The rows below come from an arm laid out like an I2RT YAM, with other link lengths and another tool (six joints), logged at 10 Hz.
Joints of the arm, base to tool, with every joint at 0 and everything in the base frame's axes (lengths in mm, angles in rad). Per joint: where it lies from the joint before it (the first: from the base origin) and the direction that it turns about. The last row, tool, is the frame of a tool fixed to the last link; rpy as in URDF.
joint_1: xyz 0 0 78.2 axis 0 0 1
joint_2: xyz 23.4 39.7 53.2 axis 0 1 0
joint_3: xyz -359 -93.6 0 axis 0 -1 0
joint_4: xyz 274.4 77.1 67.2 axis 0 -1 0
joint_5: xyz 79.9 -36.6 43.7 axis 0 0 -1
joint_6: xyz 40.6 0 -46.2 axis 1 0 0
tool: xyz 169 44 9 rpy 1.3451 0.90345 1.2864
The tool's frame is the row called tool.
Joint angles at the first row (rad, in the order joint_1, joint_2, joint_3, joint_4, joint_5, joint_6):
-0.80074 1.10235 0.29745 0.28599 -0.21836 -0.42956
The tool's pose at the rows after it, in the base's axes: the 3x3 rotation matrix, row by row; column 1 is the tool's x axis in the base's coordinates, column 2 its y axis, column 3 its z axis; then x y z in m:
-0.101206 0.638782 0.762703; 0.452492 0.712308 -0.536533; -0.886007 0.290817 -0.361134; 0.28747 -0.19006 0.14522
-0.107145 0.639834 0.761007; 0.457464 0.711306 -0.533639; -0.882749 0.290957 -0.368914; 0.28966 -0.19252 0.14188
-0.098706 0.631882 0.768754; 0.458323 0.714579 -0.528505; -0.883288 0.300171 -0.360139; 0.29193 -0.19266 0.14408
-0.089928 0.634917 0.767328; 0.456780 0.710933 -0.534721; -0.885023 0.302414 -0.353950; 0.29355 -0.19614 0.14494
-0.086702 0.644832 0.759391; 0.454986 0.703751 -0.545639; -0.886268 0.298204 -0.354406; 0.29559 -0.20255 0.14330
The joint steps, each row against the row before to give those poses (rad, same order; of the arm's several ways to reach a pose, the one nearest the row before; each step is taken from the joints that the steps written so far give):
0.00000 0.04007 0.01022 0.00013 0.00326 -0.00292
-0.00145 0.02486 0.00348 0.01258 -0.00189 -0.00173
-0.00305 0.00598 0.00021 0.01425 -0.01301 0.00411
-0.00239 0.01155 0.00078 0.01806 0.00241 0.00493
-0.00217 0.02491 0.00448 0.02119 0.01135 0.00173

